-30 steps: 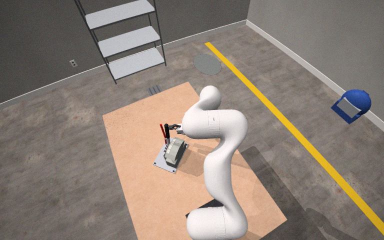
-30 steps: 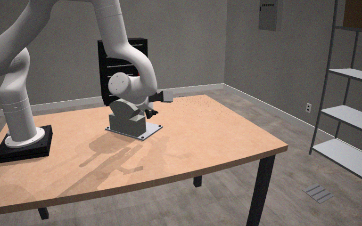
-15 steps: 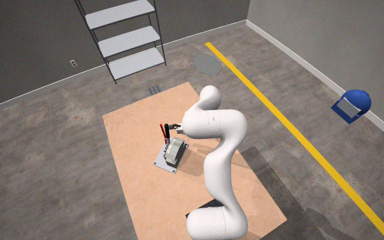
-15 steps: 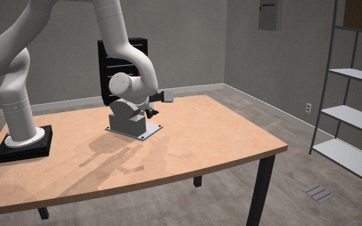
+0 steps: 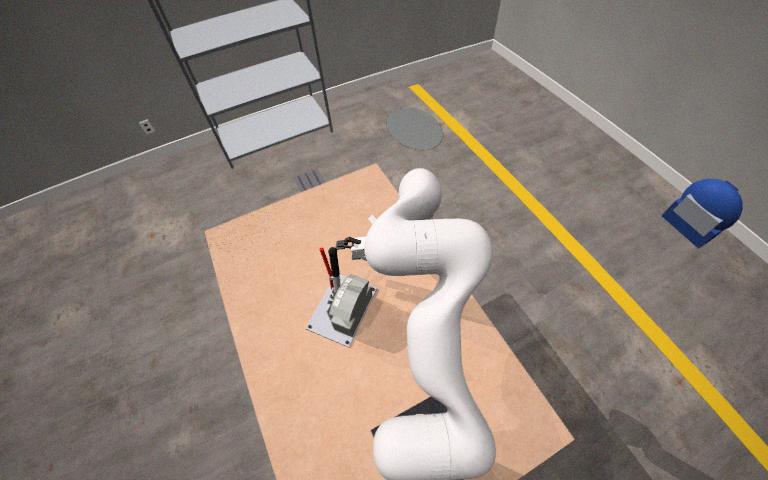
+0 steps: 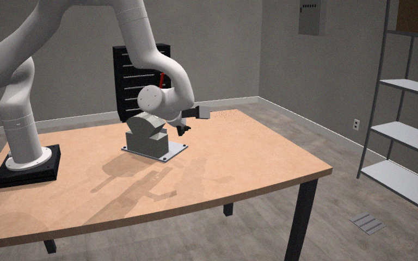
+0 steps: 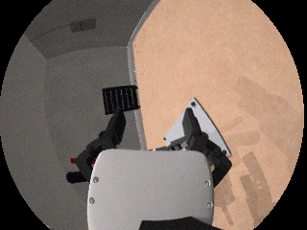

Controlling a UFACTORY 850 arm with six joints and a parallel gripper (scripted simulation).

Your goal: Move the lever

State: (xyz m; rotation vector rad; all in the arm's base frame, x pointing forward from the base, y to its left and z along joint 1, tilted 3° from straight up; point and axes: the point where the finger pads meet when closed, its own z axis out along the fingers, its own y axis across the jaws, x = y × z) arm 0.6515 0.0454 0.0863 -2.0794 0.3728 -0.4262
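The red bar is 10 cm behind my hand, 7 cm to the left of it and 4 cm above it.
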